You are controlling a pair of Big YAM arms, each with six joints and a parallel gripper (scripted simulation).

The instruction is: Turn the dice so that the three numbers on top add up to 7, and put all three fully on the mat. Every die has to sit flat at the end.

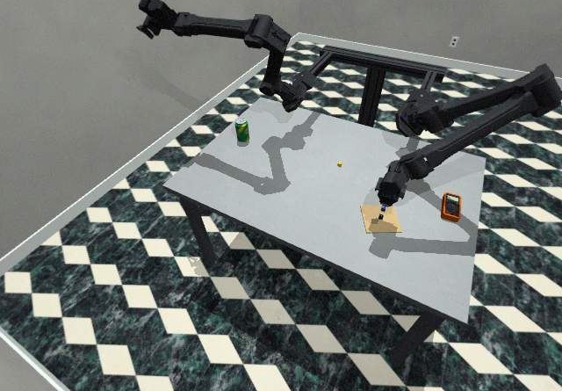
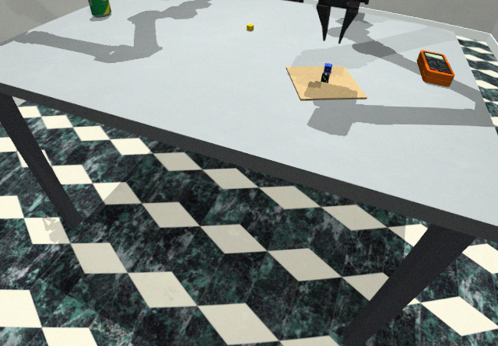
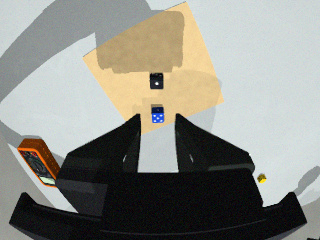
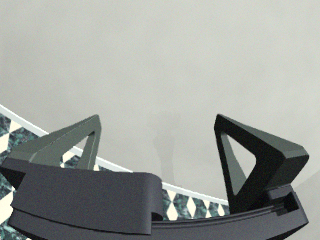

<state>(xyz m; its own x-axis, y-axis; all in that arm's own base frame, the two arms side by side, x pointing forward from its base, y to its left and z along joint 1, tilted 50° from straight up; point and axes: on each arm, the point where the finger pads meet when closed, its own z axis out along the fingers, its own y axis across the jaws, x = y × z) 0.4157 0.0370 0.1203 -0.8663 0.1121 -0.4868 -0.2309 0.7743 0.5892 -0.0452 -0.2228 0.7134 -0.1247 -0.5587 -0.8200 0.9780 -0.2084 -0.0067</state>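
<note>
Now: left hand 250 mm past the yellow die, 240 mm to the left of it and 90 mm above it. Also, from my left hand: tan mat 100 mm below; then black die 90 mm below; then blue die 50 mm behind, 90 mm below.
</note>
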